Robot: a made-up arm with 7 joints.
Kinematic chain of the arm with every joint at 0, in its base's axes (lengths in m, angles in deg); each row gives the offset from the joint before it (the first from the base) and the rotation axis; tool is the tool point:
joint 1: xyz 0 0 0.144 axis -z
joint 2: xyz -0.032 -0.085 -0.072 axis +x
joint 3: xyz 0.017 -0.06 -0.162 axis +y
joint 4: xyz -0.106 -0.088 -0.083 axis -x
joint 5: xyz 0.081 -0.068 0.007 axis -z
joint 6: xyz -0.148 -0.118 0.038 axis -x
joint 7: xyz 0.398 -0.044 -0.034 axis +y
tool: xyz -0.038 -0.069 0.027
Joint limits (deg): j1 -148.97..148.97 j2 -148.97..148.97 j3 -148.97..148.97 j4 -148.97..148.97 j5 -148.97..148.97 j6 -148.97..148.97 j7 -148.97..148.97
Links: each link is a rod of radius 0.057 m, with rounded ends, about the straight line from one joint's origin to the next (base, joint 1, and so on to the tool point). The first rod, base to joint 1, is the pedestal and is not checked.
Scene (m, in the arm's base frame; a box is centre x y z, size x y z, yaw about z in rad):
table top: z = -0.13
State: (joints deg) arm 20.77 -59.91 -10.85 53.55 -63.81 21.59 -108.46
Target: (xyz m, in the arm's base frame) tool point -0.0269 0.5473 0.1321
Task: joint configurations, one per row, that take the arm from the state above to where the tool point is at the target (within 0.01 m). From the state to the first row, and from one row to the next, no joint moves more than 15 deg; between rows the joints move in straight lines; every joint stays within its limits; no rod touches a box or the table.
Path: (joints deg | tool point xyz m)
1: 34.39 -62.65 -3.55 55.88 -71.24 19.98 -109.62 | 0.0170 -0.4750 0.0280
2: 48.01 -65.39 3.75 58.22 -78.68 18.38 -110.79 | -0.1702 -0.4758 -0.0027
3: 61.64 -68.13 11.05 60.55 -86.11 16.77 -111.95 | -0.3561 -0.3955 -0.0186
4: 75.26 -70.87 18.35 62.89 -93.54 15.16 -113.12 | -0.5014 -0.2386 -0.0192
5: 88.88 -73.61 25.65 65.22 -100.98 13.56 -114.28 | -0.5721 -0.0287 -0.0056
6: 102.50 -76.34 32.95 67.55 -108.41 11.95 -115.45 | -0.5487 0.1957 0.0199
7: 116.13 -79.08 40.25 69.89 -115.84 10.34 -116.61 | -0.4325 0.3903 0.0540
8: 129.75 -81.82 47.55 72.22 -123.28 8.74 -117.77 | -0.2456 0.5157 0.0928
9: 143.37 -84.56 54.85 74.56 -130.71 7.13 -118.94 | -0.0269 0.5473 0.1321

